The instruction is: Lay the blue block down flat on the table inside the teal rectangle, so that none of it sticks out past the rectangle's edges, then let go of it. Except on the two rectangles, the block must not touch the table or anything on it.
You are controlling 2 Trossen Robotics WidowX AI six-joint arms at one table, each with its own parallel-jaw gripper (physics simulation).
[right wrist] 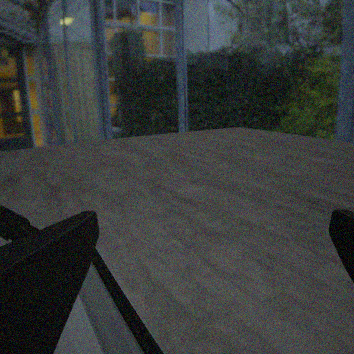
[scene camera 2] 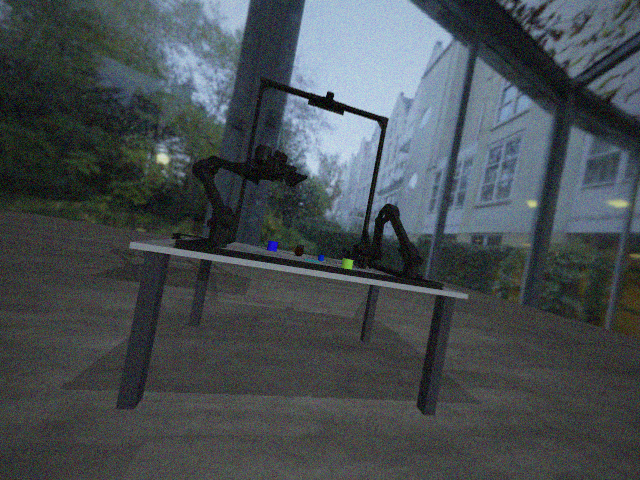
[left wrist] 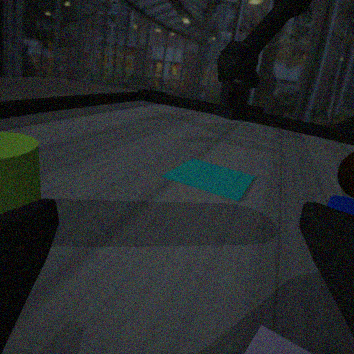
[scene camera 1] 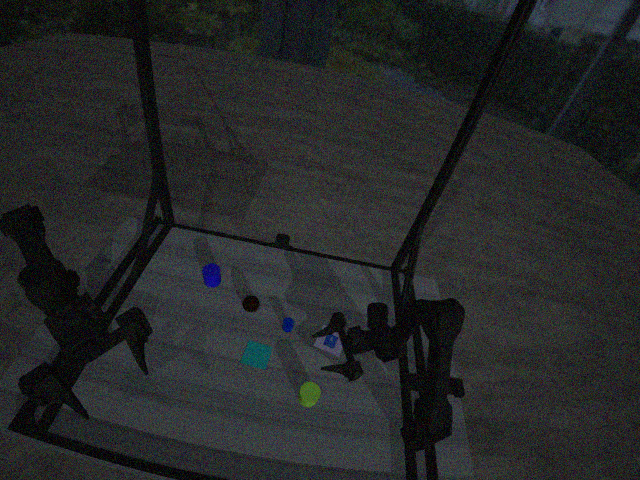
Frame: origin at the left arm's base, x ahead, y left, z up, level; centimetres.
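Seen in the pictures: left gripper, fingertip midpoint: (scene camera 2: 341, 257) (left wrist: 181, 212) (scene camera 1: 316, 352); right gripper, fingertip midpoint: (right wrist: 214, 222) (scene camera 2: 302, 173) (scene camera 1: 117, 395); left arm's base, origin of the base link: (scene camera 2: 409, 276) (scene camera 1: 417, 436); right arm's base, origin of the base link: (scene camera 2: 216, 241) (left wrist: 231, 109).
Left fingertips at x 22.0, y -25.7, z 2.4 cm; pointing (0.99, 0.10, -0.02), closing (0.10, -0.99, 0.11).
Pixels of each thing's top centre, then the offset from my left fingertips to it. "spot": a spot on its surface instead.
- blue block, middle of its top: (scene camera 1: 331, 339) dx -5.7, dy -4.5, dz -2.4 cm
- pale lilac rectangle, surface spot: (left wrist: 274, 343) (scene camera 1: 316, 344) spot: dx -1.6, dy -4.3, dz -4.2 cm
- teal rectangle, surface spot: (left wrist: 212, 178) (scene camera 1: 259, 354) (scene camera 2: 313, 260) spot: dx +14.8, dy -2.7, dz -4.2 cm
- yellow-green cylinder, middle of its top: (scene camera 1: 310, 391) (scene camera 2: 348, 259) dx +3.5, dy +10.4, dz +0.1 cm
- small blue cylinder, middle of its top: (scene camera 1: 288, 322) (scene camera 2: 321, 254) dx +6.0, dy -10.6, dz -1.2 cm
- dark red ball, middle of its top: (scene camera 1: 251, 299) (scene camera 2: 299, 247) dx +16.4, dy -17.9, dz +0.7 cm
- larger blue cylinder, middle of its top: (scene camera 1: 211, 270) (scene camera 2: 273, 241) dx +28.2, dy -28.8, dz +1.1 cm
The blue block (scene camera 1: 330, 341) is on the pale lilac rectangle (scene camera 1: 321, 345) (left wrist: 274, 343) in scene camera 1; whether it lies flat or stands is too dark to tell. My left gripper (scene camera 1: 318, 352) (left wrist: 181, 212) is open and empty. In scene camera 1 its fingers are apart at the lilac rectangle, one by its upper edge and one below it. The block does not show in the left wrist view. The teal rectangle (scene camera 1: 256, 354) (scene camera 2: 311, 260) (left wrist: 212, 178) is bare, left of the lilac one. My right gripper (scene camera 1: 117, 395) (right wrist: 214, 222) is open and empty, up high at the left.
A yellow-green cylinder (scene camera 1: 310, 393) (scene camera 2: 347, 264) (left wrist: 17, 172) stands below and right of the teal rectangle. A small blue cylinder (scene camera 1: 287, 324) (scene camera 2: 321, 257) stands between the rectangles, farther back. A dark red ball (scene camera 1: 250, 303) (scene camera 2: 299, 250) and a larger blue cylinder (scene camera 1: 211, 275) (scene camera 2: 272, 245) are behind.
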